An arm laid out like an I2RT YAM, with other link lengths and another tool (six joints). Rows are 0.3 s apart.
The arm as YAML. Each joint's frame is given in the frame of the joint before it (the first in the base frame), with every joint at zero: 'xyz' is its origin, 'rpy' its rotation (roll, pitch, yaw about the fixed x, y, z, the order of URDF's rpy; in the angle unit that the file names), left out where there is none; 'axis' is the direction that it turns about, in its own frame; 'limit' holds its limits. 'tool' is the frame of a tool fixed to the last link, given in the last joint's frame.
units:
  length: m
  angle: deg
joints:
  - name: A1
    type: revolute
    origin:
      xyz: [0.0, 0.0, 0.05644]
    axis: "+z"
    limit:
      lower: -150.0
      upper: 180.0
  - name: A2
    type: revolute
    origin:
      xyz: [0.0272, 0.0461, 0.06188]
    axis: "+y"
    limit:
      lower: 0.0
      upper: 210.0
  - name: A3
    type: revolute
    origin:
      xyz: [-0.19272, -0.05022, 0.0]
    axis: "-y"
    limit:
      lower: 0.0
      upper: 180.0
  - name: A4
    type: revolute
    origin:
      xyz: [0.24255, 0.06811, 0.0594]
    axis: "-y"
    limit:
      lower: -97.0
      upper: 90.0
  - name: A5
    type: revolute
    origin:
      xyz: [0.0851, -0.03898, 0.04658]
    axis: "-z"
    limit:
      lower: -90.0
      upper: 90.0
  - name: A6
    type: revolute
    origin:
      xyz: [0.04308, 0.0, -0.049]
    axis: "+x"
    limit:
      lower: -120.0
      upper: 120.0
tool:
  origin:
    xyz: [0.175, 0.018, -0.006]
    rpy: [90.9, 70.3, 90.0]
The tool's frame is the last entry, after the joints.
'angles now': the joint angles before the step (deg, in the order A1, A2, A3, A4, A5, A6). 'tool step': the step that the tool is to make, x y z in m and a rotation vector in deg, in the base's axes. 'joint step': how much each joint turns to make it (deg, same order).
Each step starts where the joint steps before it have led.
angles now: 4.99 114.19 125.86 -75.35 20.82 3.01
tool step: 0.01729 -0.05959 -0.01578 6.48 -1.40 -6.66
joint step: -10.79 2.36 -0.24 4.17 -7.65 -0.74
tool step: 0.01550 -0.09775 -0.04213 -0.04 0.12 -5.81
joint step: -11.89 7.34 -0.01 8.36 -2.84 -5.49
